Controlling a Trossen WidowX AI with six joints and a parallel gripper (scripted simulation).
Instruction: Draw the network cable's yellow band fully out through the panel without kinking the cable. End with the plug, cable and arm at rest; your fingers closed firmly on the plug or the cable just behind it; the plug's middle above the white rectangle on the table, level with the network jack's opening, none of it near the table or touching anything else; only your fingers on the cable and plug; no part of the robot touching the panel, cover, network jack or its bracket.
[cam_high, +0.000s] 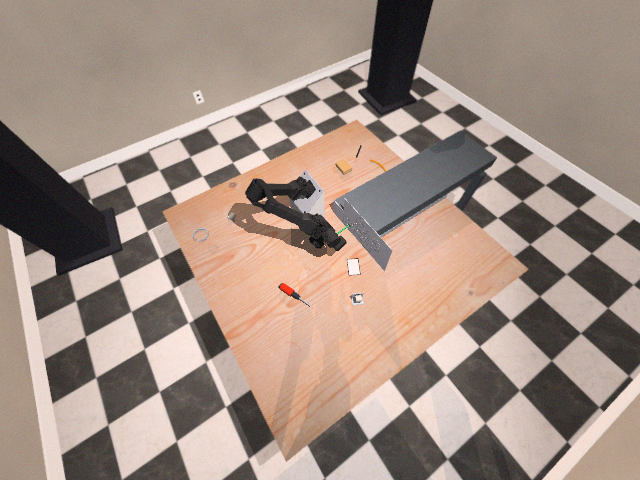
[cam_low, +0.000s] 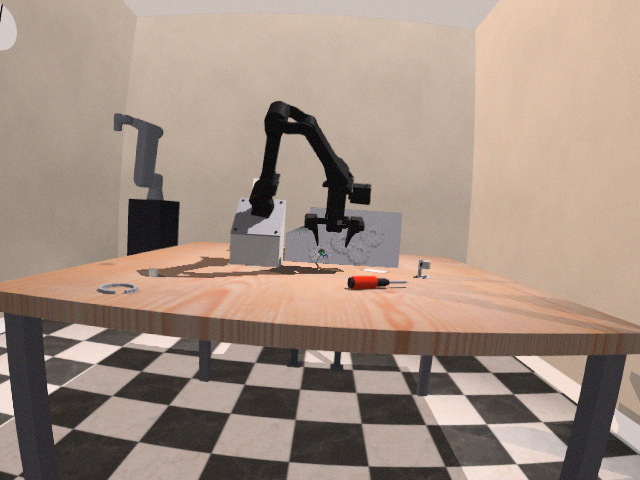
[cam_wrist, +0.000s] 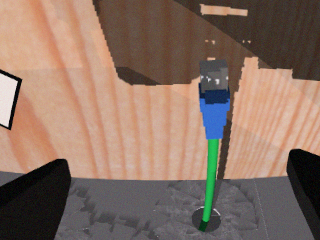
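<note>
Now: hand 2 cm past the blue plug, 1 cm to the right of it and 7 cm above it. From my hand the other things lie so: white rectangle: 15 cm ahead, 4 cm to the left, 11 cm below; network jack: 30 cm ahead, 3 cm to the right, 7 cm below; red screwdriver: 15 cm ahead, 26 cm to the right, 9 cm below.
</note>
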